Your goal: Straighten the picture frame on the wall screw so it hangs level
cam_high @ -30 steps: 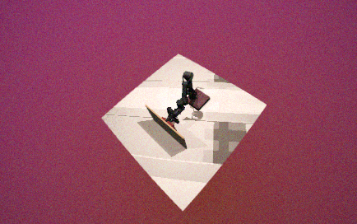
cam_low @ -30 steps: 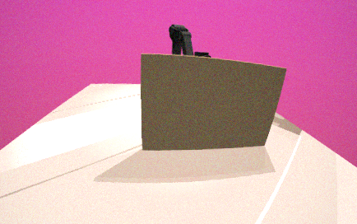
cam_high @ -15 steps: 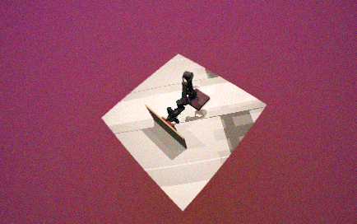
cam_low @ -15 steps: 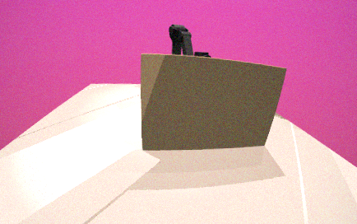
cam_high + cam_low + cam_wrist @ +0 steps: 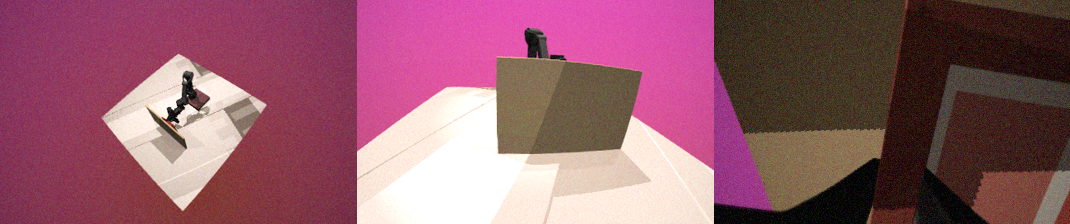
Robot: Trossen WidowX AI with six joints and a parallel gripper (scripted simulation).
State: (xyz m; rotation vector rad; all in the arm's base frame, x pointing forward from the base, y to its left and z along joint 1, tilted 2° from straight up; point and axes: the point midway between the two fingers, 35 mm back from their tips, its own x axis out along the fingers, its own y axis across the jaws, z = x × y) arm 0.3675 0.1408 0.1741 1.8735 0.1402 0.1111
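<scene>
Now: the picture frame 2 cm to the left of my gripper tip and 5 cm below it. Round my gripper tip: wall panel 1 cm ahead, 1 cm to the left, 6 cm below.
</scene>
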